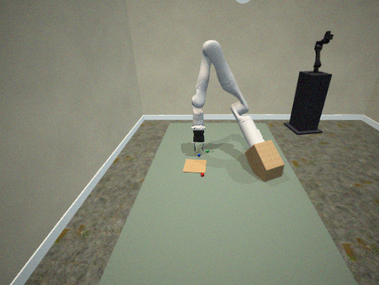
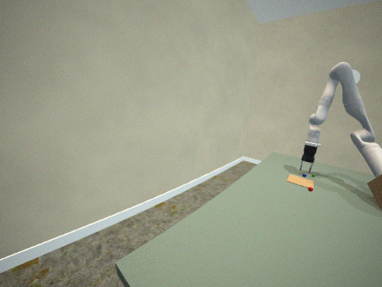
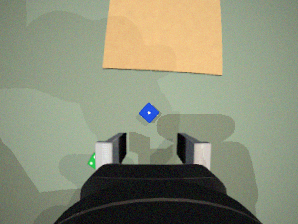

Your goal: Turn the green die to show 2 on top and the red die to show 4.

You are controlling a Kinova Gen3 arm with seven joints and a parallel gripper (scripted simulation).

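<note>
Right now my hand is 4 cm above the blue die and 3 cm to the right of it. The rest, counted from my hand: red die 25 cm to the left, 4 cm below, 1 cm ahead; tan mat 14 cm to the left, 4 cm below, 4 cm ahead; green die 6 cm behind, 4 cm below, 1 cm to the right.
</note>
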